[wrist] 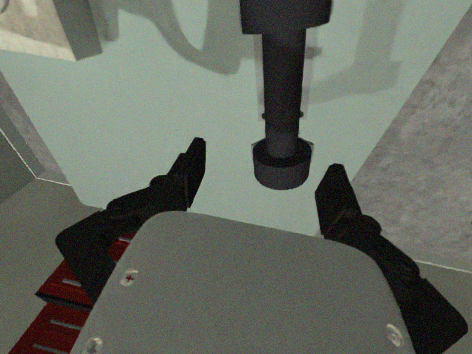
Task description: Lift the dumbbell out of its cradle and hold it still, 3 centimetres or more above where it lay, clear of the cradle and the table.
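Frame: origin at the arm's base, x ahead, y left, z up, level; centimetres.
Seen in the pictures: gripper, between the fingertips: [263, 166].
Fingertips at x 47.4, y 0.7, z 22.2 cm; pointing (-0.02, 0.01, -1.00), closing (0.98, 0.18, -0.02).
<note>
Offsets run from my fingertips to a thing's top centre. "*": to the spot under its first point. Level surfaces: height alone.
The dark dumbbell @[dx +0.8, dy +1.3, dz -6.8 cm] [284, 85] runs from the top edge of the wrist view down toward the middle. Its far head is cut by the top edge, and its near head lies just beyond the fingertips, nearer the right finger. The pale cradle @[* dx -2.0, dy -2.5, dz -29.7 cm] [260, 75] shows as a thin strip along both sides of the bar; most of it is hidden beneath the dumbbell. My gripper [263, 166] is open, with one black finger on each side of the view and nothing held between them.
The pale green table top @[dz -30.5 cm] [115, 130] lies under the dumbbell. A light block with a grey side [80, 30] stands at the upper left. A red slotted object [55, 320] shows at the lower left. Shadows fall across the upper table. Grey mottled floor [425, 165] lies beyond the right edge.
</note>
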